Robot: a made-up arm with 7 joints.
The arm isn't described. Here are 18 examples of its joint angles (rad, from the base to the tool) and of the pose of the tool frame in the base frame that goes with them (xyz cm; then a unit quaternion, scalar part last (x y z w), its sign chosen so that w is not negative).
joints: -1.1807 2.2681 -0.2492 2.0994 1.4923 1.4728 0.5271
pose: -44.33 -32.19 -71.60 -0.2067 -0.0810 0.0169 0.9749
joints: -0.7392 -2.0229 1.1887 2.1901 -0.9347 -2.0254 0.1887
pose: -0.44 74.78 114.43 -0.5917 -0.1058 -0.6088 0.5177
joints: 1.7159 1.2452 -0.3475 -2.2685 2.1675 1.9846 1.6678
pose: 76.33 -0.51 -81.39 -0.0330 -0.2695 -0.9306 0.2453
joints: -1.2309 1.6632 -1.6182 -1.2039 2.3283 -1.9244 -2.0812
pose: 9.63 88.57 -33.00 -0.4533 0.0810 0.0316 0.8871
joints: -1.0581 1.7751 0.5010 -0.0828 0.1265 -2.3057 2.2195
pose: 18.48 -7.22 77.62 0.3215 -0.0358 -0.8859 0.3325
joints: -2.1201 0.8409 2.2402 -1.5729 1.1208 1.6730 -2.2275
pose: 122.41 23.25 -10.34 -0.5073 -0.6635 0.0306 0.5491
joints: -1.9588 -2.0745 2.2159 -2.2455 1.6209 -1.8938 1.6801
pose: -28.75 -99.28 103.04 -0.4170 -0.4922 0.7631 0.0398
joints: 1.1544 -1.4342 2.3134 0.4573 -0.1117 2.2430 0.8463
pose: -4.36 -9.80 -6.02 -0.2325 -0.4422 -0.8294 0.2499
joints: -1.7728 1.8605 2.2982 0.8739 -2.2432 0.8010 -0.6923
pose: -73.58 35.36 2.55 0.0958 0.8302 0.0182 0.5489
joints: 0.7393 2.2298 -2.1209 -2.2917 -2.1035 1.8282 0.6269
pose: 40.11 -6.86 -73.99 -0.0528 -0.4014 -0.1293 0.9052
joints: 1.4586 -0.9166 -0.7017 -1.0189 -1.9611 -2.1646 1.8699
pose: -69.92 -41.49 -16.98 0.8319 -0.2977 0.3361 0.3260
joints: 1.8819 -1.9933 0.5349 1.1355 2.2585 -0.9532 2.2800
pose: 10.10 -34.41 42.47 0.8602 -0.3538 0.0144 0.3671
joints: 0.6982 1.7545 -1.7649 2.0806 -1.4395 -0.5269 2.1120
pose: 3.88 52.03 -37.87 0.2200 0.7330 0.6321 0.1220
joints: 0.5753 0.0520 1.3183 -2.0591 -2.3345 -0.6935 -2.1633
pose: -79.24 -11.14 42.37 0.4265 -0.3299 -0.3492 0.7664
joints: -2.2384 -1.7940 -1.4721 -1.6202 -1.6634 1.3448 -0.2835
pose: -46.86 41.60 59.05 0.2794 0.6491 -0.2541 0.6603
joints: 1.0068 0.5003 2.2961 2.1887 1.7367 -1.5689 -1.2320
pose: 2.90 -59.10 -59.68 0.7830 0.5135 -0.1378 0.3229
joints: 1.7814 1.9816 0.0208 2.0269 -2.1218 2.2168 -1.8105
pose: 15.18 -7.95 -126.76 -0.0301 0.5428 -0.6246 0.5607
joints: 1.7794 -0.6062 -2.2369 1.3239 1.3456 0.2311 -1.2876
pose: -17.29 41.20 -2.04 -0.2731 -0.0004 -0.6482 0.7109
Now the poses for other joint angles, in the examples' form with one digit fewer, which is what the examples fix.
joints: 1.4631 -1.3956 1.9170 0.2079 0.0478 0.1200 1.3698
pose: 3.5 3.7 39.4 0.494 0.359 -0.651 0.450
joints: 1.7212 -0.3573 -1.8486 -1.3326 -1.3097 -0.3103 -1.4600
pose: 1.9 -24.7 40.1 0.659 0.710 -0.204 0.142
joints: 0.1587 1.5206 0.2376 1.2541 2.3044 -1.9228 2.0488
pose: 26.5 -68.7 16.7 0.438 0.497 -0.642 0.386
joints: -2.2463 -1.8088 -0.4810 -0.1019 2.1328 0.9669 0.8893
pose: 20.3 -28.5 18.6 -0.278 -0.115 0.610 0.733
